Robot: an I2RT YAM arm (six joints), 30 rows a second.
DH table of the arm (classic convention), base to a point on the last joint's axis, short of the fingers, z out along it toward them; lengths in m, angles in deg. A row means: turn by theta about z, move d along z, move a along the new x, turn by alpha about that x. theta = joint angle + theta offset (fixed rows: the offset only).
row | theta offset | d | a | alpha
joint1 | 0 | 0.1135 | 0.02 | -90
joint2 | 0 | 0 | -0.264 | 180
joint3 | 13.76 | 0 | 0.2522 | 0
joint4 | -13.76 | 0 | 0.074 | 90
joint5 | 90 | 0 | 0 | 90
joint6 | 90 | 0.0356 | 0 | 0
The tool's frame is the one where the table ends.
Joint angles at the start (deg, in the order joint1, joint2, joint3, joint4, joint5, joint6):
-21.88, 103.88, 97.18, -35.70, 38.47, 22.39
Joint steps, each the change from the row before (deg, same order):
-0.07, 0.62, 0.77, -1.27, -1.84, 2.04
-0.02, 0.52, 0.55, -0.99, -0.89, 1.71
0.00, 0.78, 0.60, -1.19, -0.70, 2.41
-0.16, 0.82, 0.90, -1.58, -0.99, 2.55
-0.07, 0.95, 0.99, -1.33, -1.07, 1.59
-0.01, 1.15, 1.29, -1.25, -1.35, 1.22
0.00, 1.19, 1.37, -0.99, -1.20, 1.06
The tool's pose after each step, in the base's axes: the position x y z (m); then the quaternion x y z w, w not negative. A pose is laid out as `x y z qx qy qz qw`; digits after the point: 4 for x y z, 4 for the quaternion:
0.3730 -0.1732 0.3301 0.4575 0.7530 -0.2806 0.3808
0.3743 -0.1734 0.3282 0.4661 0.7530 -0.2694 0.3783
0.3763 -0.1738 0.3245 0.4794 0.7509 -0.2579 0.3738
0.3777 -0.1751 0.3217 0.4942 0.7486 -0.2447 0.3680
0.3802 -0.1761 0.3187 0.5024 0.7499 -0.2335 0.3615
0.3839 -0.1769 0.3161 0.5077 0.7531 -0.2208 0.3554
0.3880 -0.1779 0.3138 0.5124 0.7552 -0.2093 0.3510

